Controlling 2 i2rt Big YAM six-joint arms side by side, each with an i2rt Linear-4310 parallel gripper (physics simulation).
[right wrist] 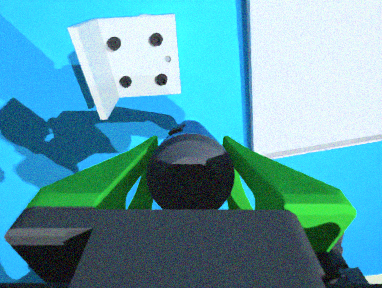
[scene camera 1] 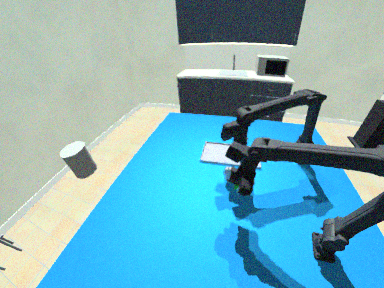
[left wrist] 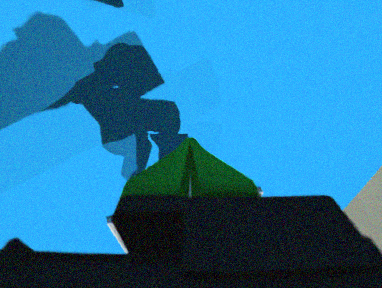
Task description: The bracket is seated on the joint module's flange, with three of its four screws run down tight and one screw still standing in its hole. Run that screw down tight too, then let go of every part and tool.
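Where they show: left gripper, between the fingertips: (scene camera 1: 234,188) (left wrist: 190,144); right gripper, between the fingertips: (right wrist: 190,144); left arm's base, origin of its link: (scene camera 1: 321,247).
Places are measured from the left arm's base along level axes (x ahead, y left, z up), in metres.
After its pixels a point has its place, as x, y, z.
The white angled bracket (right wrist: 142,62) {0.510, -0.270, 0.066} (scene camera 1: 228,172) {0.520, -0.234, 0.089} shows four dark screw heads in the right wrist view: upper left (right wrist: 114,43) {0.528, -0.251, 0.074}, upper right (right wrist: 156,39) {0.529, -0.286, 0.069}, lower left (right wrist: 125,81) {0.493, -0.251, 0.069} and lower right (right wrist: 161,79) {0.494, -0.286, 0.069}. I cannot tell which stands proud. The joint module under it is not distinguishable. My right gripper (right wrist: 190,144) {0.485, -0.311, 0.164} is shut on the screwdriver, whose round black end (right wrist: 190,175) {0.504, -0.310, 0.209} fills the space between the green fingers; the bracket lies beyond it, to the upper left. In the scene view that gripper is hidden. My left gripper (left wrist: 190,144) {0.461, -0.080, 0.163} (scene camera 1: 239,187) {0.461, -0.080, 0.163} is shut and empty.
A white tray (scene camera 1: 214,151) {0.676, -0.479, 0.004} (right wrist: 310,70) {0.473, -0.470, 0.004} with a dark rim lies beside the bracket on the blue surface. My left arm (scene camera 1: 310,153) {0.268, -0.032, 0.472} crosses in front of the right arm (scene camera 1: 275,103) {0.358, -0.378, 0.472} in the scene view, with both wrists close together. Arm shadows fall around the bracket.
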